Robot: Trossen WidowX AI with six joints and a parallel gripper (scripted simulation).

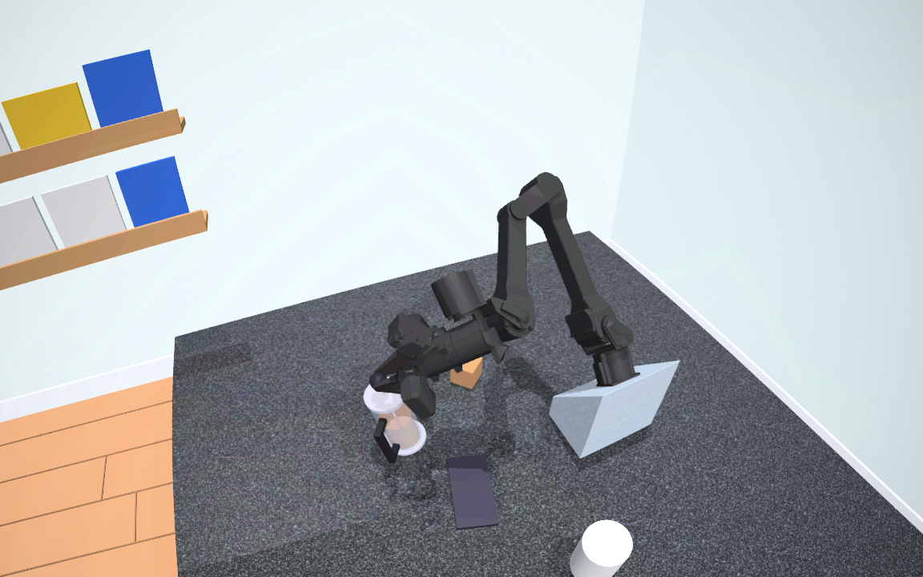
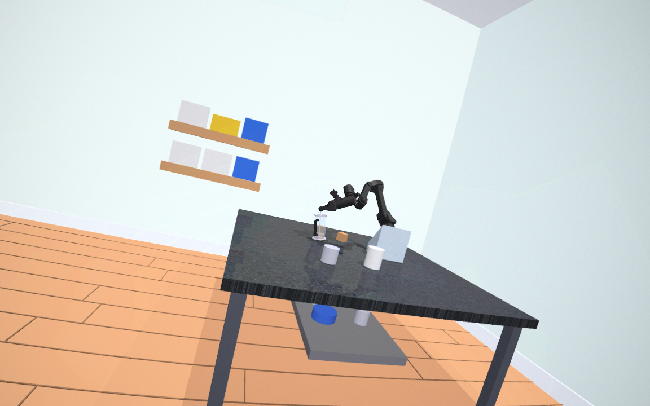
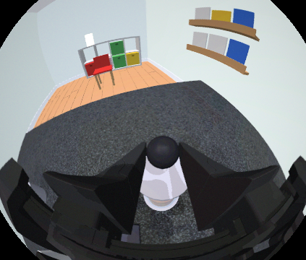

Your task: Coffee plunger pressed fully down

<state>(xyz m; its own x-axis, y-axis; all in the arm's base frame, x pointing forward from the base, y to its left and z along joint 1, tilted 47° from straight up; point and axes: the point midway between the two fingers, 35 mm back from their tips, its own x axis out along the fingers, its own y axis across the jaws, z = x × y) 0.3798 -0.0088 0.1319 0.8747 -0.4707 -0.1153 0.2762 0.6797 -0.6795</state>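
Now: gripper tip 90 mm above the glass coffee press, 20 mm to the right of it and 10 mm past it. Round my gripper tip: dark flat slab 180 mm below, 150 mm to the left, 120 mm behind; orange cube 200 mm behind, 160 mm below, 120 mm to the right.
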